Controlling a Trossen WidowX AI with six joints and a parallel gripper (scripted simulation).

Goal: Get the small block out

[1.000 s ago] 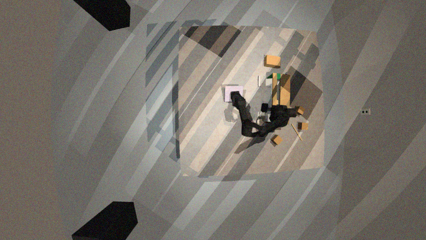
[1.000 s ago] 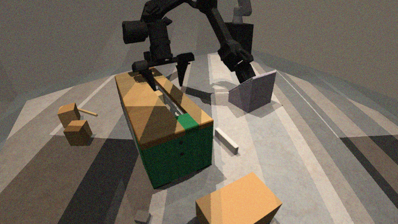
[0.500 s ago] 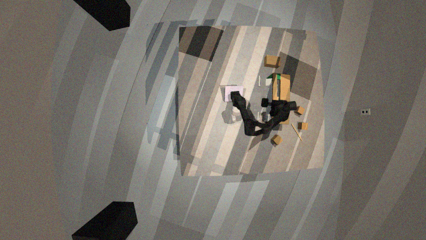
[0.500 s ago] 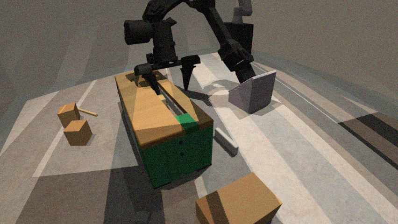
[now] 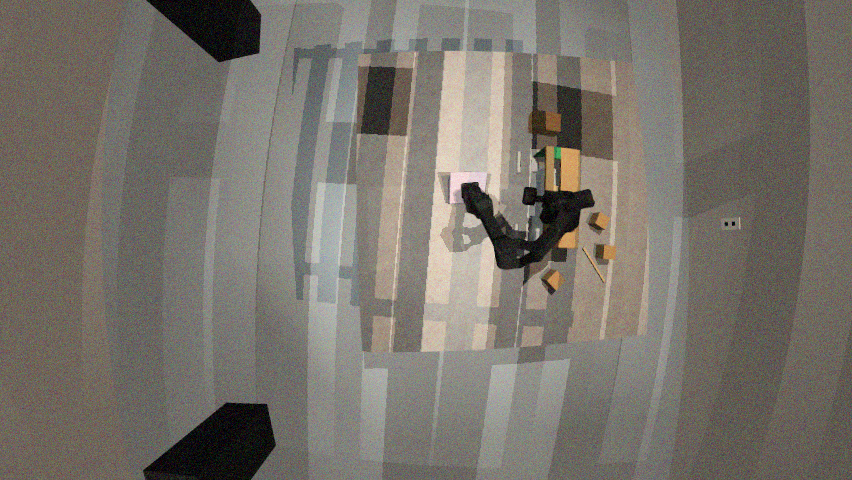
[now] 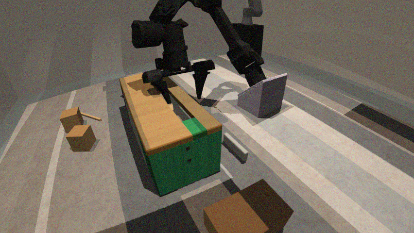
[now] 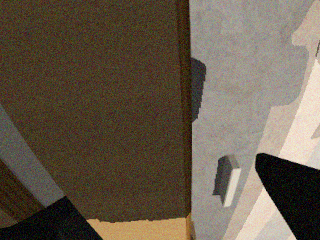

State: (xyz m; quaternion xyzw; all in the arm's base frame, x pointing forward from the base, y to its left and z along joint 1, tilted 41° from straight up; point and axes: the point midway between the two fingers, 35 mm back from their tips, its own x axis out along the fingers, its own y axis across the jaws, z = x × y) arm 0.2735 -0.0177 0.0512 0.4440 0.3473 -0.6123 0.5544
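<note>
Right now the box is 40 mm ahead of my gripper tip, 10 mm to the right of it and 30 mm below it. From my gripper tip the other things lie so: tan block: 60 mm ahead, 10 mm to the left; then thin stick: 260 mm ahead, 310 mm to the right, 90 mm below.
</note>
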